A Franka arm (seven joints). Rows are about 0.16 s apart.
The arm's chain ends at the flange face. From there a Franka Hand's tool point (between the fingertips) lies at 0.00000 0.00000 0.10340 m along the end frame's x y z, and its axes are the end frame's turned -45 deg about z.
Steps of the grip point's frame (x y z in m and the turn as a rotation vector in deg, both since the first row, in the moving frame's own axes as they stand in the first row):
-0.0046 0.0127 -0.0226 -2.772 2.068 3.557
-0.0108 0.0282 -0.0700 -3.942 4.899 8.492
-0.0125 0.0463 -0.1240 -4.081 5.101 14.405
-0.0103 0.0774 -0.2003 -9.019 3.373 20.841
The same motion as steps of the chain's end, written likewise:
-0.0004 0.0111 -0.0224 -0.498 3.422 3.557
0.0010 0.0280 -0.0694 0.677 6.252 8.492
0.0122 0.0414 -0.1233 0.721 6.493 14.405
0.0333 0.0522 -0.1989 -3.992 8.762 20.841

